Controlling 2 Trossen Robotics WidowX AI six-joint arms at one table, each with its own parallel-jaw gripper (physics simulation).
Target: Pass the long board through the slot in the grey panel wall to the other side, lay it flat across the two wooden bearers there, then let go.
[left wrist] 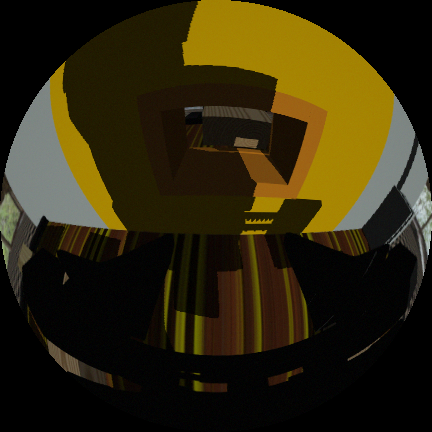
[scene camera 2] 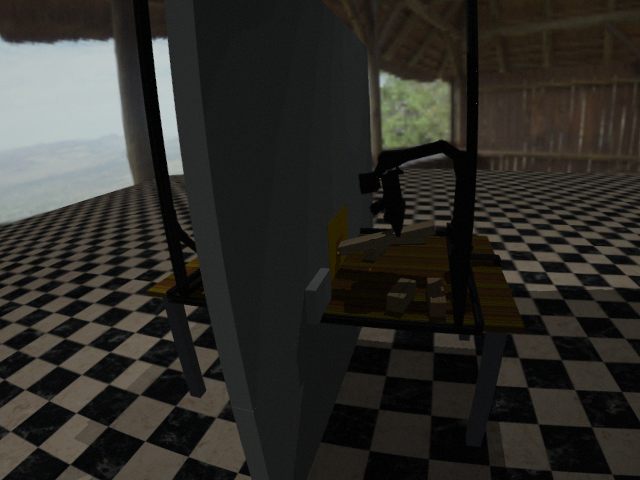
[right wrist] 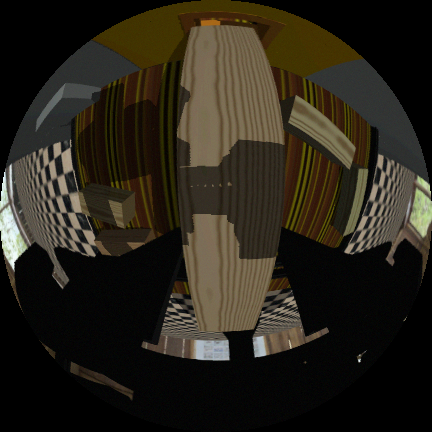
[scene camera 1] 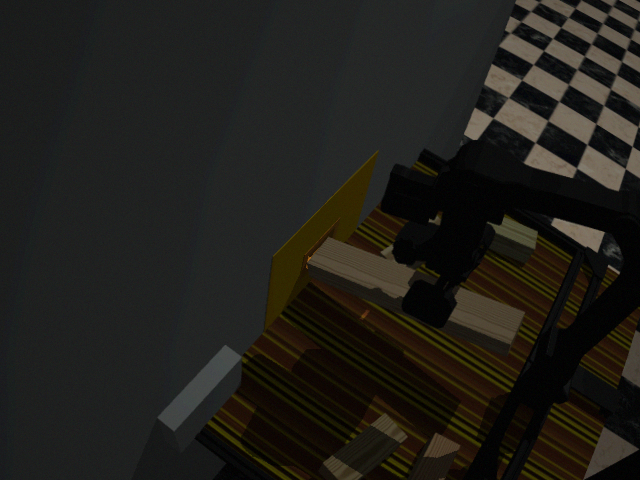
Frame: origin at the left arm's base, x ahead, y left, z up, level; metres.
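Seen in the pictures: left gripper, fingertip midpoint: (left wrist: 230, 239); right gripper, fingertip midpoint: (scene camera 2: 398, 233) (right wrist: 230, 232); right arm's base at its link origin: (scene camera 1: 535, 392).
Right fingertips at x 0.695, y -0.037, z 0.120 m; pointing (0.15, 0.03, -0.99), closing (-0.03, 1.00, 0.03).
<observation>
Pixels of each thing's top centre, then the offset from my right fingertips to it. "spot": a spot on its surface instead.
- orange-rimmed slot at a spot on its surface: (left wrist: 150, 145) spot: dx -0.265, dy +0.048, dz -0.050 m
- grey block at a spot on its surface: (scene camera 1: 201, 390) spot: dx -0.193, dy -0.308, dz -0.039 m
The long board (scene camera 1: 361, 269) (scene camera 2: 361, 242) (left wrist: 227, 131) (right wrist: 230, 100) is held above the striped table, its front end at the mouth of the orange-rimmed slot (left wrist: 150, 145) in the yellow patch (scene camera 1: 356, 198) (scene camera 2: 337, 224) (left wrist: 320, 60) of the grey wall (scene camera 1: 155, 155) (scene camera 2: 258, 155). The left wrist view shows its end face through the slot, toward the opening's right; how far it is inside is unclear. My right gripper (scene camera 1: 448, 285) (scene camera 2: 397, 233) (right wrist: 230, 232) is shut on the board's middle. My left gripper (left wrist: 230, 239) is open and empty, facing the slot from the other side. Wooden pieces (left wrist: 75, 357) (left wrist: 372, 350) show partly there; I cannot tell if they are the bearers.
On the right arm's side, loose wooden blocks (scene camera 1: 364, 446) (scene camera 1: 434, 457) (right wrist: 107, 205) (right wrist: 122, 242) lie on one side of the board, and more blocks (scene camera 1: 514, 240) (right wrist: 320, 130) (right wrist: 352, 205) on the other. A grey block (scene camera 1: 201, 390) (scene camera 2: 317, 294) (right wrist: 75, 92) juts from the wall.
</observation>
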